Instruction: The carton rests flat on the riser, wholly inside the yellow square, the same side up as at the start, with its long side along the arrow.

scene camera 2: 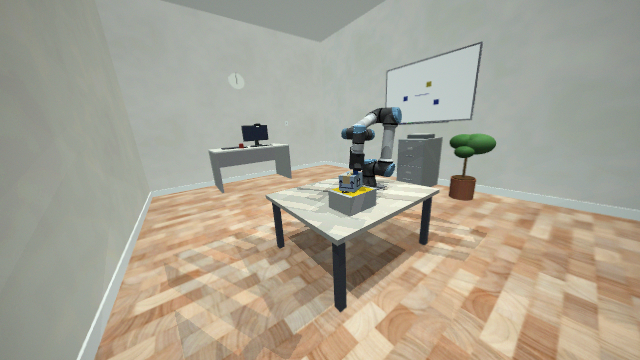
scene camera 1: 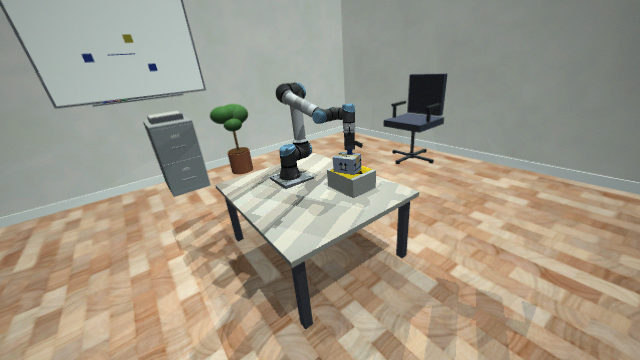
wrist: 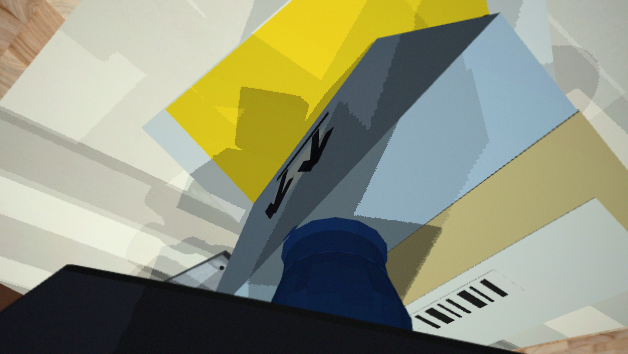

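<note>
The carton (scene camera 1: 347, 163) (scene camera 2: 350, 181) (wrist: 439, 140) is light blue with a tan tape band, a barcode label and up-arrow marks on its side. It stands upright over the grey riser (scene camera 1: 353, 186) (scene camera 2: 349, 203), at or just above the yellow square (scene camera 1: 368, 170) (scene camera 2: 363, 191) (wrist: 272, 70); I cannot tell if it touches. My suction cup (scene camera 1: 348, 152) (scene camera 2: 354, 171) (wrist: 338, 259) presses on the carton's top face and holds it. The carton hides the square's arrow.
The riser stands on the table (scene camera 1: 304, 223) (scene camera 2: 340, 223) (wrist: 87, 88) near its far right edge, close to the arm's base (scene camera 1: 291, 172). An office chair (scene camera 1: 418, 116), a plant (scene camera 1: 234, 136) and a filing cabinet (scene camera 1: 178, 154) stand on the floor beyond.
</note>
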